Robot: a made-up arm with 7 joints.
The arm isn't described. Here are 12 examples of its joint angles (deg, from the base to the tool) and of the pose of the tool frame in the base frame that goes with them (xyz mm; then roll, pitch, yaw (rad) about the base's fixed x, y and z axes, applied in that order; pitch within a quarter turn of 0, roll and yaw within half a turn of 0).
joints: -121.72 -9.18 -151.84 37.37 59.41 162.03 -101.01
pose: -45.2 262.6 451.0 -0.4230 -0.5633 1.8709
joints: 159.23 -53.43 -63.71 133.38 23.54 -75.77 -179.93
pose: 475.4 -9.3 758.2 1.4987 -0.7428 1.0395
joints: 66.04 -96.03 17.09 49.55 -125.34 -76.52 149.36
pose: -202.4 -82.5 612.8 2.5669 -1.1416 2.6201
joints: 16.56 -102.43 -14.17 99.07 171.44 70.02 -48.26
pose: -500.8 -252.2 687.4 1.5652 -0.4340 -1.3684
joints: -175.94 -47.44 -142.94 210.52 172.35 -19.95 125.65
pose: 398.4 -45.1 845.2 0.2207 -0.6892 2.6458
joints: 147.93 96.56 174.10 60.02 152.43 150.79 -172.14
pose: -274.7 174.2 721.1 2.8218 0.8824 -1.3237
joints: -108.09 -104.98 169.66 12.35 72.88 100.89 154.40
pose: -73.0 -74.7 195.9 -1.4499 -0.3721 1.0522
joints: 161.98 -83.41 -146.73 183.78 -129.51 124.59 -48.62
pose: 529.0 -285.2 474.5 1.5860 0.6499 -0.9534
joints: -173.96 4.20 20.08 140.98 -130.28 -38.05 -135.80
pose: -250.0 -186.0 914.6 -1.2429 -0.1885 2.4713
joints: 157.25 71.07 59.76 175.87 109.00 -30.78 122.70
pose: -586.8 244.4 490.0 1.8179 -0.3482 -2.1017
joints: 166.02 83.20 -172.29 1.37 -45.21 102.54 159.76
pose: 55.6 -64.5 460.6 -2.2735 -0.5051 2.9536
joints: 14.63 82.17 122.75 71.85 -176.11 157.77 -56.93
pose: 237.0 381.8 615.0 1.9752 0.5193 1.3051
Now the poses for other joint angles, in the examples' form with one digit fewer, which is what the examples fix.
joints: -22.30 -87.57 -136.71 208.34 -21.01 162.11 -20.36
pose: -459 249 416 -2.351 0.501 -2.941
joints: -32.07 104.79 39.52 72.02 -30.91 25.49 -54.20
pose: 293 185 -38 -2.195 -0.432 0.938
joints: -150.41 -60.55 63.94 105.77 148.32 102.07 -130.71
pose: 519 -107 739 1.785 -0.352 2.175
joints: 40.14 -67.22 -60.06 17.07 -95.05 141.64 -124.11
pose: 138 -201 422 -1.856 0.105 2.402
